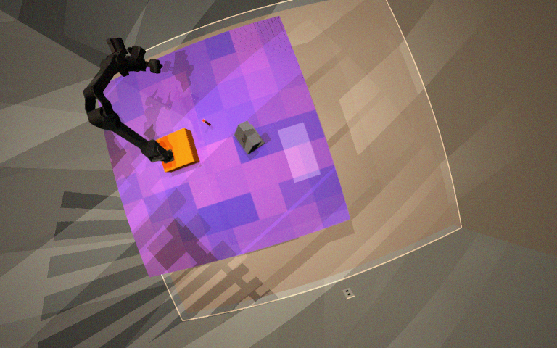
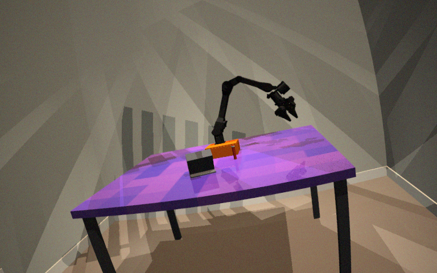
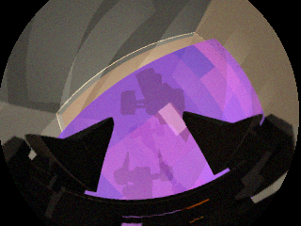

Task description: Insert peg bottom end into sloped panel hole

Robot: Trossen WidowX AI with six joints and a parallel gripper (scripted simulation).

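My gripper tip is 370 mm to the left of the dark red peg, 160 mm short of it and 80 mm above it. Round my gripper tip: grey sloped panel 530 mm to the right, 350 mm ahead, 80 mm below.
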